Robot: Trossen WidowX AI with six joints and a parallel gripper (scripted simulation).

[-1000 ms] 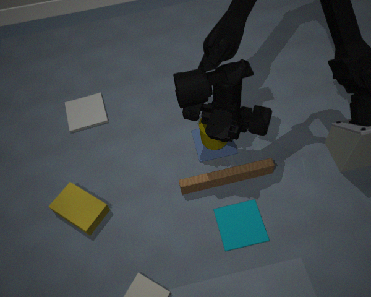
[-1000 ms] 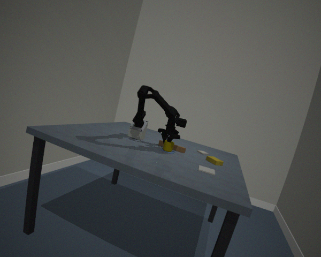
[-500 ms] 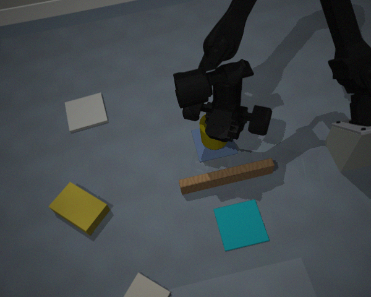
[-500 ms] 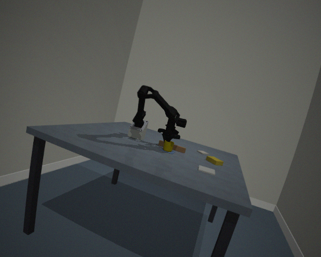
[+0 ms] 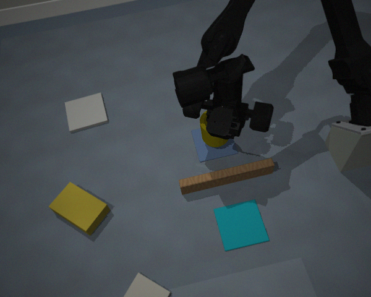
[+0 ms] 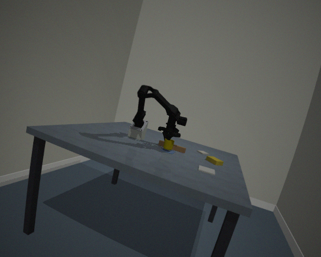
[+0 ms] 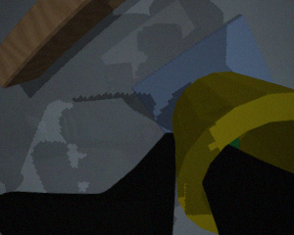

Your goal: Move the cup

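Right now the teal pad is 200 mm to the left of my gripper tip, 60 mm below it and 40 mm ahead of it. Also, from my gripper tip: yellow cup: 20 mm to the right, 20 mm ahead; pale blue pad: 60 mm below, 30 mm ahead, 20 mm to the right; wooden bar: 90 mm to the left, 40 mm below, 30 mm ahead.
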